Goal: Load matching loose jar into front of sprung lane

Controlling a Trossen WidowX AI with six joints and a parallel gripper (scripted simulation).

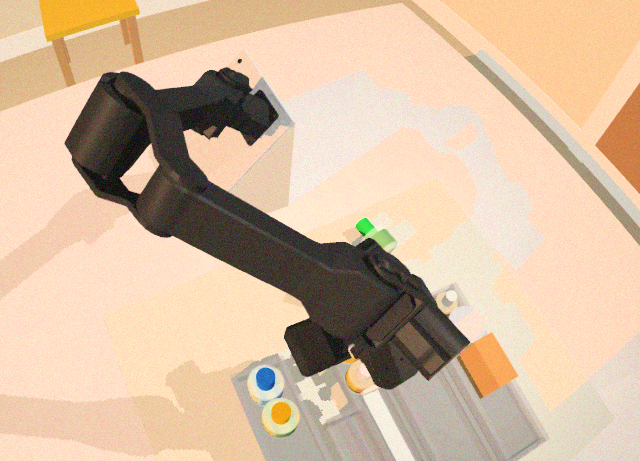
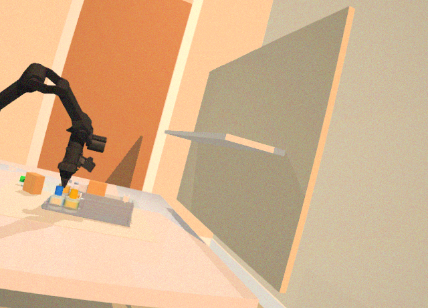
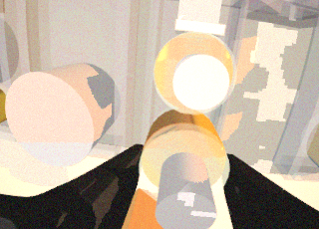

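Now: gripper tip 140 mm short of the grey lane tray, 30 mm to the left of it and 40 mm above it. Also, from my gripper tip: wall shelf: 500 mm ahead, 20 mm to the left, 310 mm above; white pusher bar: 150 mm ahead, 40 mm to the right, 10 mm below.
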